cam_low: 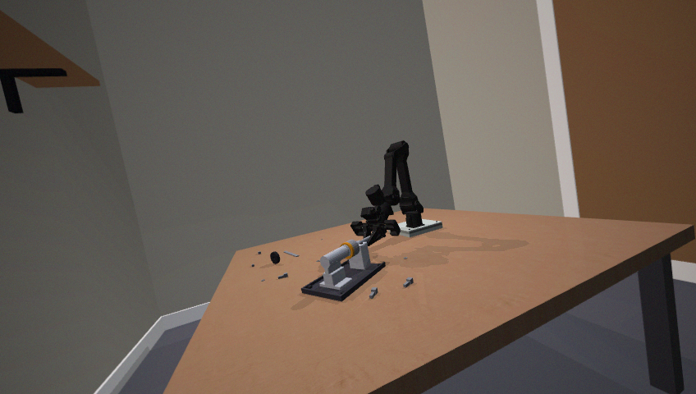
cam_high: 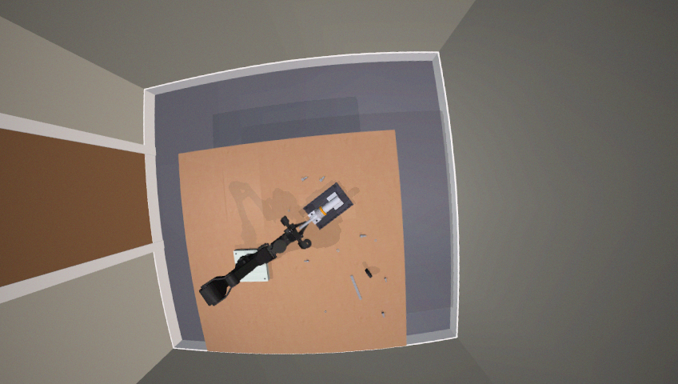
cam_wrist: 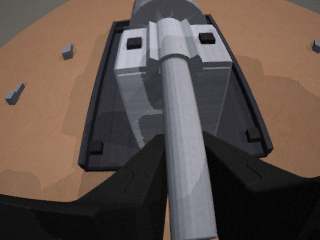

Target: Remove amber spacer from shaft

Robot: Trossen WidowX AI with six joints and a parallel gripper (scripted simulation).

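Now: the grey steel shaft 5 cm ahead of my gripper tip, 3 cm to the left of it and 2 cm above it. Also, from my gripper tip: black disc: 30 cm ahead, 31 cm to the right, 4 cm below; amber spacer: 9 cm ahead, 6 cm to the left, 2 cm above; thin grey strip: 23 cm ahead, 41 cm to the right, 6 cm below.
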